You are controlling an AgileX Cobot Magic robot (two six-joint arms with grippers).
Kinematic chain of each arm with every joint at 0, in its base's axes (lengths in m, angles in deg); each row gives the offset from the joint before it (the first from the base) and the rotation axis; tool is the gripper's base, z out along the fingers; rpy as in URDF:
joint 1: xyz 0 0 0.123 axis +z
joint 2: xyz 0 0 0 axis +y
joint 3: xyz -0.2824 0 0.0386 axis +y
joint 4: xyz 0.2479 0 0.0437 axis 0.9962 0 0.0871
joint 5: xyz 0 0 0 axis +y
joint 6: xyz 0.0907 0 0.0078 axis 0.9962 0 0.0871
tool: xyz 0 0 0 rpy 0 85 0
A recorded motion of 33 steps. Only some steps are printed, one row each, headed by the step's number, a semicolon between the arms.
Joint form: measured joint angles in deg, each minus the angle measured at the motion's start. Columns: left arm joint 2, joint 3, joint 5, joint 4, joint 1, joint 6; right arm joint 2, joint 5, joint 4, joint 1, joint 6, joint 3.
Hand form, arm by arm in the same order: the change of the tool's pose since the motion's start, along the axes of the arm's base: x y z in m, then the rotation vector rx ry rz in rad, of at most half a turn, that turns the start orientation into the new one. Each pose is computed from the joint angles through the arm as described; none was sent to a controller.
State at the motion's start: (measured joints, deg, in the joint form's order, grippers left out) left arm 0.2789 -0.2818 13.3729 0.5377 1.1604 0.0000; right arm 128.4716 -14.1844 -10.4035 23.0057 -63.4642 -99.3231
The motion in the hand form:
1: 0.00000 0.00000 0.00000 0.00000 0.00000 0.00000; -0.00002 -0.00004 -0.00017 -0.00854 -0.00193 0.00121
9: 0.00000 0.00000 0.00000 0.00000 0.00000 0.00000; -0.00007 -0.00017 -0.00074 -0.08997 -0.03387 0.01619
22: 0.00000 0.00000 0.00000 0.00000 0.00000 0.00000; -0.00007 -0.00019 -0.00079 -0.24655 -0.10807 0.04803
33: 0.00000 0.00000 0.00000 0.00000 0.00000 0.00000; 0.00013 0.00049 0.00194 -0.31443 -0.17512 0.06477
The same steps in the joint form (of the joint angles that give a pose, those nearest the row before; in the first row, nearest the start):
1: 0.00 0.00 0.00 0.00 0.00 0.00; 0.00 0.11 0.00 0.00 -0.49 0.00
9: 0.00 0.00 0.00 0.00 0.00 0.00; 0.00 0.48 0.00 0.00 -5.57 0.00
22: 0.00 0.00 0.00 0.00 0.00 0.00; 0.00 0.51 0.00 0.00 -15.66 0.00
33: 0.00 0.00 0.00 0.00 0.00 0.00; 0.00 -1.26 -0.12 0.00 -20.80 0.00

